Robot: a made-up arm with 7 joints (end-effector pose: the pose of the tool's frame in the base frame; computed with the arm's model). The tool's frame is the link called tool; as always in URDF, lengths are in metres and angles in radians. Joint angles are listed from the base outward.
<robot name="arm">
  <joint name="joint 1" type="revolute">
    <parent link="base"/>
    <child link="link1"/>
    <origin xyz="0.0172 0.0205 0.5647" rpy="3.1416 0 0"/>
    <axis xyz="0 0 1"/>
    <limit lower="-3.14" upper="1.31" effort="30" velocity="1.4"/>
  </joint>
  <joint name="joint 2" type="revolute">
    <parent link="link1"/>
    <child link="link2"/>
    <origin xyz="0.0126 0.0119 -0.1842" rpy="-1.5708 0 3.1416"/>
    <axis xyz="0 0 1"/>
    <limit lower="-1.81" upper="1.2" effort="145" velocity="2.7"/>
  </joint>
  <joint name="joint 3" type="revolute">
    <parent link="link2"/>
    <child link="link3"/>
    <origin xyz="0.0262 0.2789 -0.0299" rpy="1.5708 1.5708 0"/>
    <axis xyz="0 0 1"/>
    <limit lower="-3.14" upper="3.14" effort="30" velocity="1.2"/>
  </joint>
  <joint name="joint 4" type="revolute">
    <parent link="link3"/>
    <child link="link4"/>
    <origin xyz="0.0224 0.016 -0.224" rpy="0 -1.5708 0"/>
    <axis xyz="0 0 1"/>
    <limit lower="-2.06" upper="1.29" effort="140" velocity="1.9"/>
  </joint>
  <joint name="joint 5" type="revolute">
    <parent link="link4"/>
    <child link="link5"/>
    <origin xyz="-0.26 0.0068 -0.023" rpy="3.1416 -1.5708 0"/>
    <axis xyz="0 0 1"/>
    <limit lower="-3.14" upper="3.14" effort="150" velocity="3.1"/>
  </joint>
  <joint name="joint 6" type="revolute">
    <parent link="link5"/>
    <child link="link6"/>
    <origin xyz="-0.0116 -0.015 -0.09" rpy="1.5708 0 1.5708"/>
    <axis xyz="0 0 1"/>
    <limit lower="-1.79" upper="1.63" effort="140" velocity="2.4"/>
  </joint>
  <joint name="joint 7" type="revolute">
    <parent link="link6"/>
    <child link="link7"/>
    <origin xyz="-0.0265 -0.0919 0.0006" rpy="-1.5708 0 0"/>
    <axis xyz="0 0 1"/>
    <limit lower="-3.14" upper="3.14" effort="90" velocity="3"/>
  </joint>
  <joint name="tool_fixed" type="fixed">
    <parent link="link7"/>
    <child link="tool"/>
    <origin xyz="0.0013 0.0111 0.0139" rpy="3.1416 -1.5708 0"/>
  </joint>
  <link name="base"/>
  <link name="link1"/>
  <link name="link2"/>
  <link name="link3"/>
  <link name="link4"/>
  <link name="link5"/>
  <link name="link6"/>
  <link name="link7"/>
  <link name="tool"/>
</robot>
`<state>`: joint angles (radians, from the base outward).
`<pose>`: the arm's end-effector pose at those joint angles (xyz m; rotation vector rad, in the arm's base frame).
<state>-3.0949 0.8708 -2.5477 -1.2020 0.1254 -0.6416 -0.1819</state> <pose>-0.6427 0.2812 0.8414 0.1334 -1.0785 -0.7503</pose>
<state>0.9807 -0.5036 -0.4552 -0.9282 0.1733 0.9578 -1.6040</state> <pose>-0.5232 0.3973 1.2850 -1.0764 1.2444 0.4304</pose>
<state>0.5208 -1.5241 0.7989 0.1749 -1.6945 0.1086 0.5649</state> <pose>-0.8500 0.3412 0.7624 -0.2697 0.3090 -0.4340</pose>
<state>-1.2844 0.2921 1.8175 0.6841 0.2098 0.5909 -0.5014</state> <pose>0.3071 0.0448 1.5905 0.7307 2.6430 -0.0609</pose>
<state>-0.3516 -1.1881 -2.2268 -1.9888 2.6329 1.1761 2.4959</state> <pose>-0.0352 -0.3166 1.0925 -0.6559 2.1159 -1.6490</pose>
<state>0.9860 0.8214 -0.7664 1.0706 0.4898 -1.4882 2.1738</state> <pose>0.4629 -0.4594 1.1527 1.7566 0.8046 -2.0502</pose>
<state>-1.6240 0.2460 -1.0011 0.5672 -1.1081 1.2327 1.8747</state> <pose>-0.1412 0.3272 1.5371 -1.9841 -0.3678 0.4542</pose>
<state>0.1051 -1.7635 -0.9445 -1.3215 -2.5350 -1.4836 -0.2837</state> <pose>-0.6289 -0.2622 0.4767 1.9826 0.3835 -0.2823</pose>
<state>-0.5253 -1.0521 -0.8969 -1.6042 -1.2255 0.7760 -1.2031</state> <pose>-0.2726 -0.6036 0.7576 -2.0925 -1.0710 -0.7558</pose>
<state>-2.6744 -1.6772 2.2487 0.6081 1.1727 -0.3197 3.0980</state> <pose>0.8500 -0.1720 0.5222 -0.2108 -0.1216 -3.0336</pose>
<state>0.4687 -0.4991 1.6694 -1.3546 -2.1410 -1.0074 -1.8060</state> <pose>-0.1685 0.4990 1.2519 -2.7326 1.4679 0.2848</pose>
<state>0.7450 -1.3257 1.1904 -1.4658 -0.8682 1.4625 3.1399</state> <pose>-0.1930 0.6586 0.7202 -1.3100 1.5487 0.3596</pose>
